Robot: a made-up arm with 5 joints.
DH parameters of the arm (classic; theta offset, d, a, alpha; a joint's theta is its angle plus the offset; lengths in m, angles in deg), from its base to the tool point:
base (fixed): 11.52 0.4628 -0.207 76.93
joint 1: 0 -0.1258 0.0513 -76.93
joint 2: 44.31 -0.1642 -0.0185 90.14
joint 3: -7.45 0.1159 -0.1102 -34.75
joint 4: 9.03 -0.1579 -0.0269 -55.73
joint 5: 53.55 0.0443 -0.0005 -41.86
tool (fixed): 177.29 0.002 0 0
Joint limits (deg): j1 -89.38..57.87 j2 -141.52..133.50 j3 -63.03..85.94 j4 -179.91..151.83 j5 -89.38..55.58
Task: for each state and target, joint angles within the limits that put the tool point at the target. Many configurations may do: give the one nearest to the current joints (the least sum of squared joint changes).
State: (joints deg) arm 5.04 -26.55 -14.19 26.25 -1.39
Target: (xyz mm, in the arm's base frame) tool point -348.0 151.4 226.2
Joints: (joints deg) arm -0.15 -75.87 -0.04 28.91 -1.79
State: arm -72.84 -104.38 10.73 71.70 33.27
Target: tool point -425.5 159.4 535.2
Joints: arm -85.74 -65.40 -16.98 69.96 33.59
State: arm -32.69 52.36 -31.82 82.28 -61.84
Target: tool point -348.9 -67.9 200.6
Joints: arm -76.98 94.55 -23.24 94.39 -61.75
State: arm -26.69 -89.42 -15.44 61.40 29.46
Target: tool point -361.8 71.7 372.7
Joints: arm -8.70 -53.92 -48.93 56.98 29.90
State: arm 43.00 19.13 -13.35 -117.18 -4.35
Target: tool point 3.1 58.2 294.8
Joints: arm 45.06 34.39 3.70 -156.50 -5.29
